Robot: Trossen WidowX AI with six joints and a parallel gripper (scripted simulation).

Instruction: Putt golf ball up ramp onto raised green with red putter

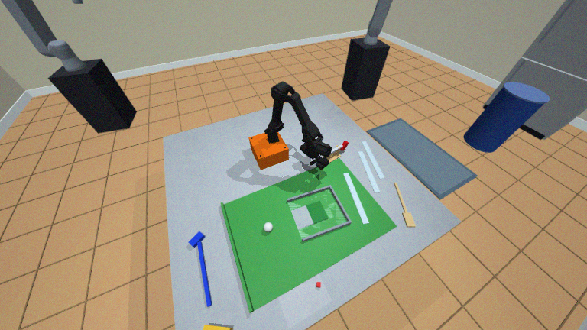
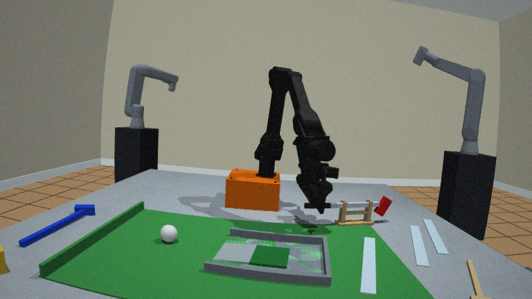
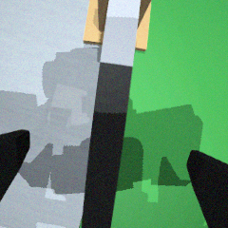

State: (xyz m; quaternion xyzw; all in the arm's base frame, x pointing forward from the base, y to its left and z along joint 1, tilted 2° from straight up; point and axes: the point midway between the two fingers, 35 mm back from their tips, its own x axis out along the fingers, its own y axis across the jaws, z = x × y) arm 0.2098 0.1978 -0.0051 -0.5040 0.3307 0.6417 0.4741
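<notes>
Right now my gripper tip is 12 cm to the right of the wooden stand, 5 cm past it and 2 cm above it. Also, from my gripper tip: green mat (27 cm ahead, 14 cm to the right, 5 cm below); white golf ball (33 cm to the right, 28 cm ahead, 3 cm below); grey frame (26 cm ahead, 6 cm to the right, 5 cm below).
</notes>
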